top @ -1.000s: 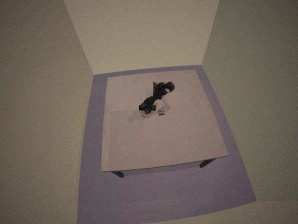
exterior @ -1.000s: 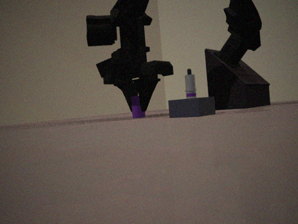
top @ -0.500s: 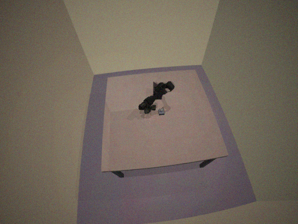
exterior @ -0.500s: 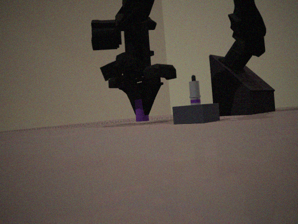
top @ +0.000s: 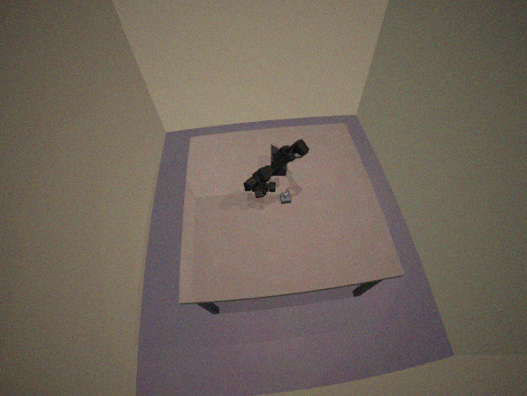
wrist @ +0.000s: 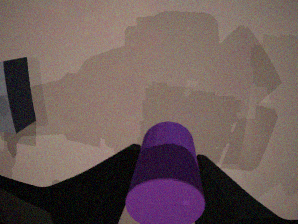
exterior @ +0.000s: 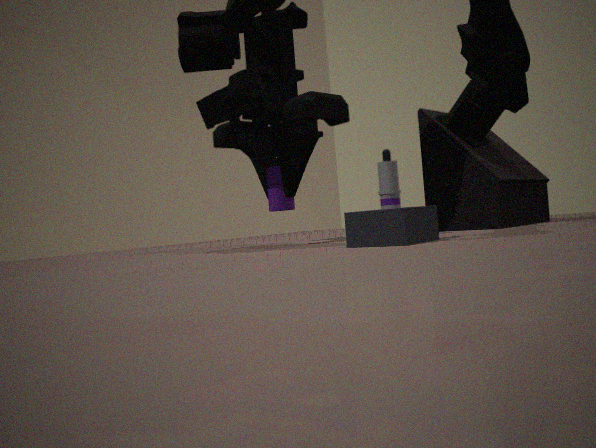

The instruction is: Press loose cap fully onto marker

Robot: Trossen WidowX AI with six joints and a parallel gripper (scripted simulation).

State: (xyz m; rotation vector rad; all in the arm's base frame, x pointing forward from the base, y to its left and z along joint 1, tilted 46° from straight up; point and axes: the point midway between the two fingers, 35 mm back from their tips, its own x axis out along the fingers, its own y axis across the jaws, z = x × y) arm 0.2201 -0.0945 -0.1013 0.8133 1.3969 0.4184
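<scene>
Now: the grey holder block 30 mm ahead of my gripper tip, 160 mm to the left of it and 40 mm below it. Round my gripper tip: purple cap: 10 mm above.
</scene>
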